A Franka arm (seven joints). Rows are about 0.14 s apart.
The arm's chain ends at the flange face. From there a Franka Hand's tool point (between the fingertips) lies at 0.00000 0.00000 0.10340 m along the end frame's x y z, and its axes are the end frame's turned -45 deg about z.
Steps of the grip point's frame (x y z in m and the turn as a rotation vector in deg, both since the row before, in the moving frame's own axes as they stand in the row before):
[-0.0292, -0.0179, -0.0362, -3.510, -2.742, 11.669]
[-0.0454, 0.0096, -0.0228, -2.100, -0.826, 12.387]
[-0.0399, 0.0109, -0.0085, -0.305, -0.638, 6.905]
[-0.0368, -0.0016, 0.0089, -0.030, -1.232, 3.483]
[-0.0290, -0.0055, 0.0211, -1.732, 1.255, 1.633]
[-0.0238, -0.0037, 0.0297, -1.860, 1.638, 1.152]
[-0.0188, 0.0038, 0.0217, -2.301, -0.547, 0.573]
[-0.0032, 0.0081, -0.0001, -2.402, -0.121, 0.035]
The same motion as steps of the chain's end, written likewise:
[-0.0335, 0.0000, -0.0359, -4.421, 0.543, 11.669]
[-0.0265, 0.0350, -0.0227, -2.069, 0.901, 12.387]
[-0.0200, 0.0347, -0.0085, -0.667, -0.235, 6.905]
[-0.0256, 0.0233, 0.0089, -0.892, -0.850, 3.483]
[-0.0282, 0.0160, 0.0212, -0.337, 2.112, 1.633]
[-0.0239, 0.0139, 0.0298, -0.157, 2.473, 1.152]
[-0.0128, 0.0123, 0.0218, -2.014, 1.240, 0.573]
[0.0006, 0.0048, 0.0000, -1.784, 1.613, 0.035]

